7 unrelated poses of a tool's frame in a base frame.
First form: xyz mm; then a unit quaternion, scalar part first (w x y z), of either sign.
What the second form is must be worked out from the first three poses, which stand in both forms.
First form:
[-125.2, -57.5, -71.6, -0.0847, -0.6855, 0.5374, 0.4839]
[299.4, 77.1, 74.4, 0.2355, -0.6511, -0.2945, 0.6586]
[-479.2, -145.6, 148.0, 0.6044, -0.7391, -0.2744, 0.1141]
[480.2, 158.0, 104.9, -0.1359, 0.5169, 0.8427, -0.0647]
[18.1, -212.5, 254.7, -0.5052, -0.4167, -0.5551, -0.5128]
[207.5, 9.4, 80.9, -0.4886, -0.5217, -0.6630, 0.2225]
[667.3, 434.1, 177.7, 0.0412, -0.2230, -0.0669, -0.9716]
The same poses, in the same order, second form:
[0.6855, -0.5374, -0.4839, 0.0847, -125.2, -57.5, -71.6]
[-0.6511, -0.2945, 0.6586, 0.2355, 299.4, 77.1, 74.4]
[-0.7391, -0.2744, 0.1141, 0.6044, -479.2, -145.6, 148.0]
[-0.5169, -0.8427, 0.0647, 0.1359, 480.2, 158.0, 104.9]
[0.4167, 0.5551, 0.5128, 0.5052, 18.1, -212.5, 254.7]
[0.5217, 0.6630, -0.2225, 0.4886, 207.5, 9.4, 80.9]
[-0.2230, -0.0669, -0.9716, 0.0412, 667.3, 434.1, 177.7]

